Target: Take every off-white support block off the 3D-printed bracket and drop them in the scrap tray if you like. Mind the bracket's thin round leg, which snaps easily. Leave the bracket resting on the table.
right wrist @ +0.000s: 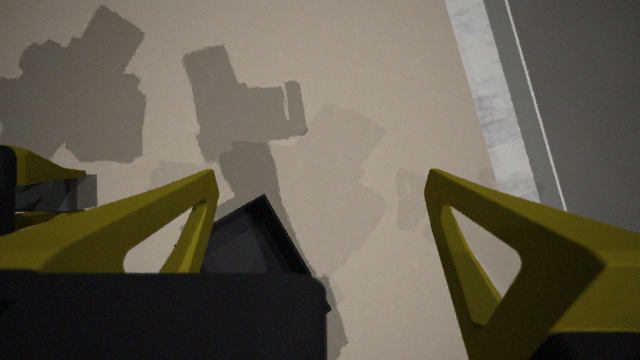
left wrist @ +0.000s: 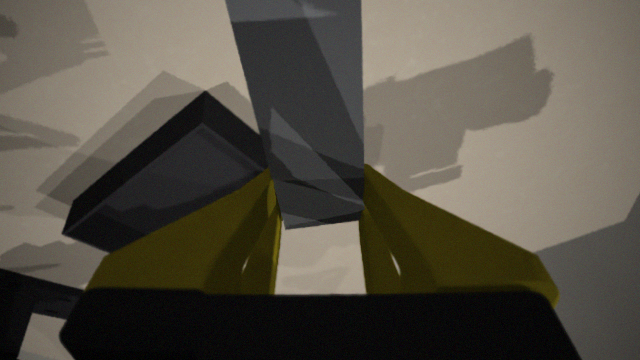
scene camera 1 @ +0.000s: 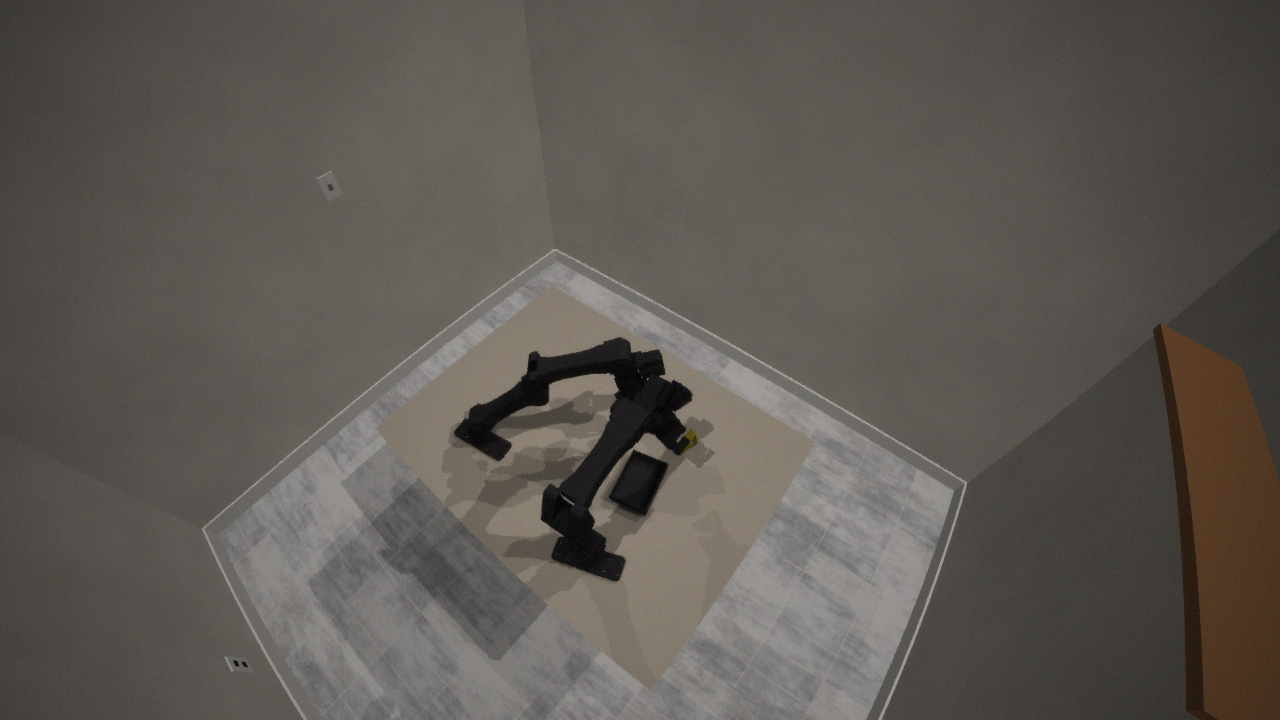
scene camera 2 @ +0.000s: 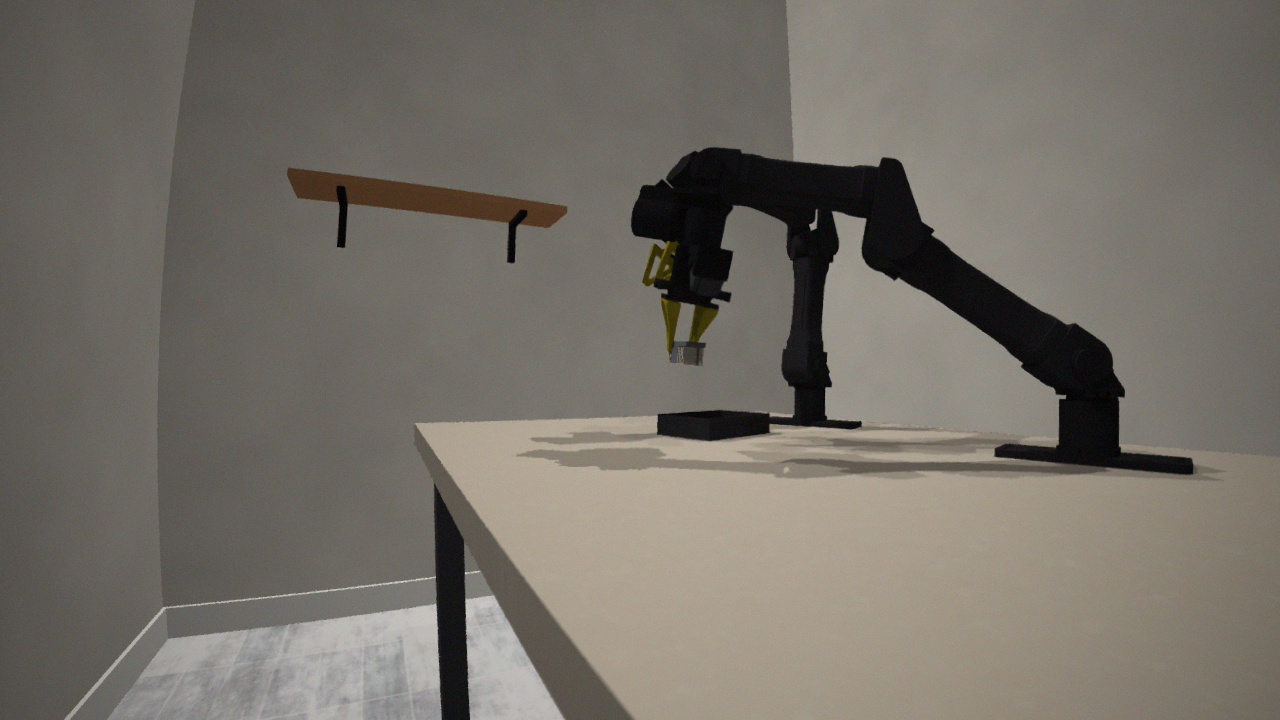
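Note:
The grey bracket (scene camera 2: 687, 347) (left wrist: 305, 65) (right wrist: 89, 191) is held in the air above the table, at the level of my left gripper's fingertips. My left gripper (scene camera 2: 682, 338) (left wrist: 320, 179) is shut on it. Paler parts show under the bracket in scene camera 2, too small to tell whether they are support blocks. The thin round leg cannot be made out. My right gripper (right wrist: 321, 180) is open with nothing between its fingers, close beside the left gripper. The black scrap tray (scene camera 1: 657, 483) (scene camera 2: 713, 427) (left wrist: 140, 152) (right wrist: 286, 242) stands on the table below; no block shows in its visible part.
The beige table (scene camera 1: 742, 474) (scene camera 2: 805, 555) carries both arms' bases and their shadows. A small pale spot lies in a shadow in scene camera 2, too small to identify. The two wrists are close together. A brown wall shelf (scene camera 1: 1226, 537) (scene camera 2: 420, 197) is away from the table.

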